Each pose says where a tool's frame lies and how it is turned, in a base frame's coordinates. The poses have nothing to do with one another.
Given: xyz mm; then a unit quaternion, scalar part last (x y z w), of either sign.
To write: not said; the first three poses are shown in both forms.
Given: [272, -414, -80, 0.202, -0.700, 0.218, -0.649]
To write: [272, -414, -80, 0.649, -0.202, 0.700, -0.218]
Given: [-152, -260, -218, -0.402, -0.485, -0.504, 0.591]
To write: [-152, -260, -218, 0.591, -0.402, -0.485, -0.504]
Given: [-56, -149, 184, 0.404, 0.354, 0.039, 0.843]
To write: [-56, -149, 184, 0.843, 0.404, 0.354, 0.039]
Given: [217, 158, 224, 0.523, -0.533, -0.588, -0.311]
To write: [217, 158, 224, 0.311, -0.523, 0.533, 0.588]
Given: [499, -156, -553, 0.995, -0.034, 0.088, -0.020]
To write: [499, -156, -553, 0.020, -0.995, 0.034, -0.088]
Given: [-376, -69, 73, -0.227, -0.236, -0.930, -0.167]
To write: [-376, -69, 73, 0.167, 0.227, 0.236, 0.930]
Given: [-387, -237, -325, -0.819, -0.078, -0.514, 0.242]
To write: [-387, -237, -325, 0.242, -0.819, -0.078, -0.514]
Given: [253, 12, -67, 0.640, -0.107, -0.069, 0.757]
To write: [253, 12, -67, 0.757, 0.640, -0.107, -0.069]
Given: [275, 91, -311, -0.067, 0.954, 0.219, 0.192]
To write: [275, 91, -311, 0.192, -0.067, 0.954, 0.219]
